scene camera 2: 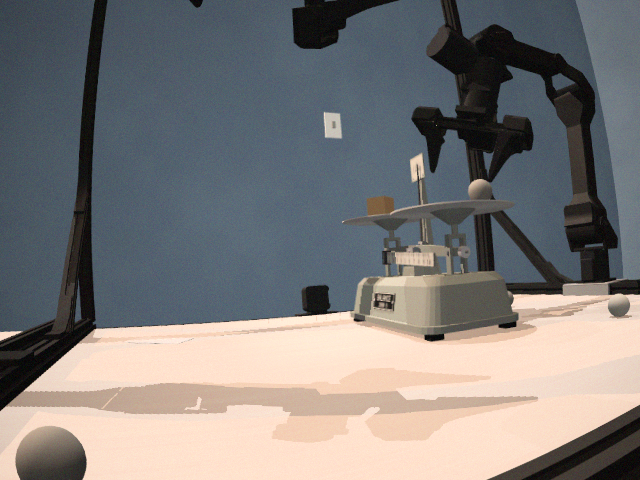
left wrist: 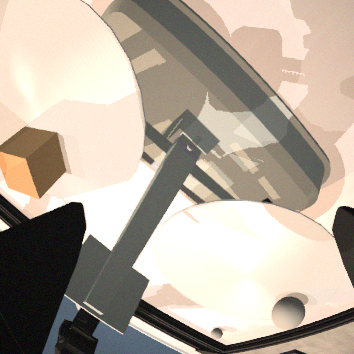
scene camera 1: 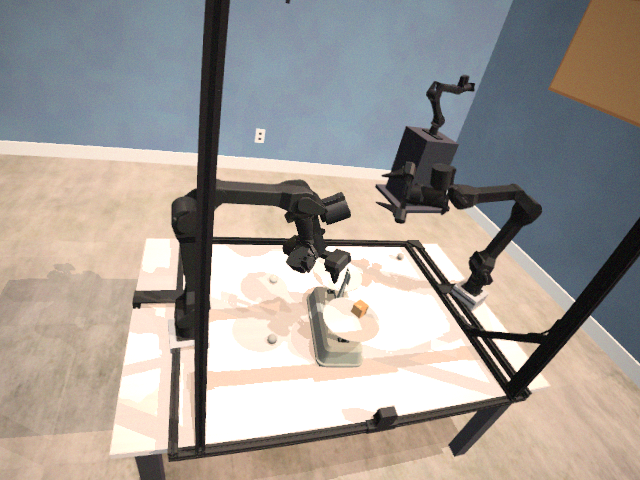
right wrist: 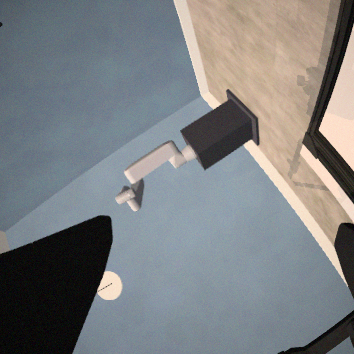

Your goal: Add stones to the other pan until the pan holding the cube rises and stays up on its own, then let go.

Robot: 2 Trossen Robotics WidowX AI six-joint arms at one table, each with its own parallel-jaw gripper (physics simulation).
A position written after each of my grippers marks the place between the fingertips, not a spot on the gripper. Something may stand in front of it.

Note:
My right gripper [scene camera 1: 378, 189] is open, holding nothing. Further things: my left gripper [scene camera 2: 460, 176], a grey balance scale [scene camera 2: 422, 300] and an orange cube [left wrist: 39, 163].
The grey balance scale shows as well in scene camera 1 [scene camera 1: 330, 350]. My left gripper is seen too in the left wrist view [left wrist: 215, 218] and in scene camera 1 [scene camera 1: 321, 277]. My right gripper shows as well in the right wrist view [right wrist: 230, 233]. The right wrist view misses the grey balance scale: it is out of frame. The right wrist view misses the orange cube: it is out of frame.

